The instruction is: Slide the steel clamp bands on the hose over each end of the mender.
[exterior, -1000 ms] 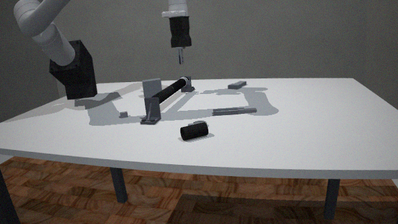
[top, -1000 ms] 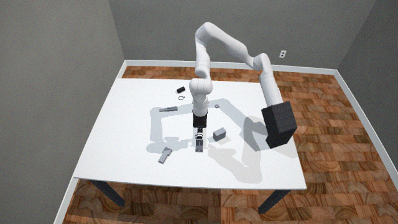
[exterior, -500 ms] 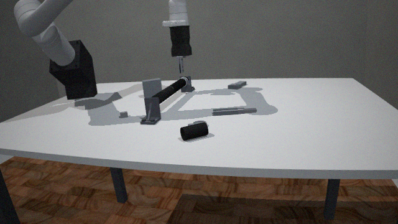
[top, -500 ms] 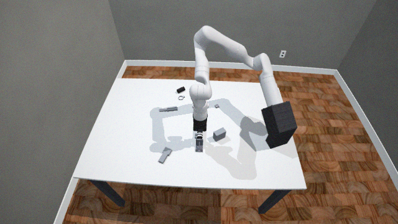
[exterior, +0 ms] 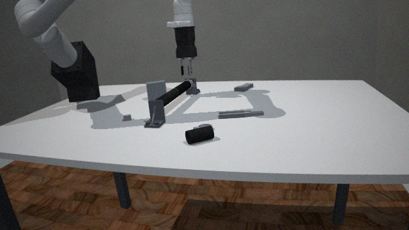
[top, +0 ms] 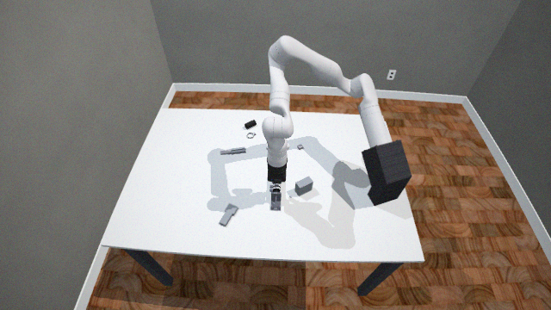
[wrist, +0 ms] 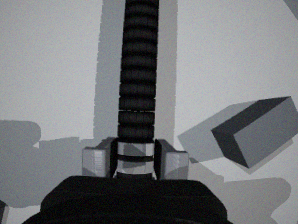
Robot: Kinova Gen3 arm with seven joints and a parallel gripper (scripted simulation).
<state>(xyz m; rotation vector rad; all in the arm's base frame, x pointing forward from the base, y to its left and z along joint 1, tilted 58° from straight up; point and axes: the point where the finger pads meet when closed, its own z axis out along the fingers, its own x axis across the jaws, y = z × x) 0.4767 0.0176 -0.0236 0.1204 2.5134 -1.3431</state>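
Now: the grey block 12 cm behind my hand, 1 cm to the left of it and 7 cm below it. From my hand the other things lie so: short black hose piece 7 cm ahead, 46 cm to the right, 9 cm below; flat grey piece 22 cm ahead, 8 cm to the left, 10 cm below; small grey piece 17 cm behind, 25 cm to the right, 10 cm below.
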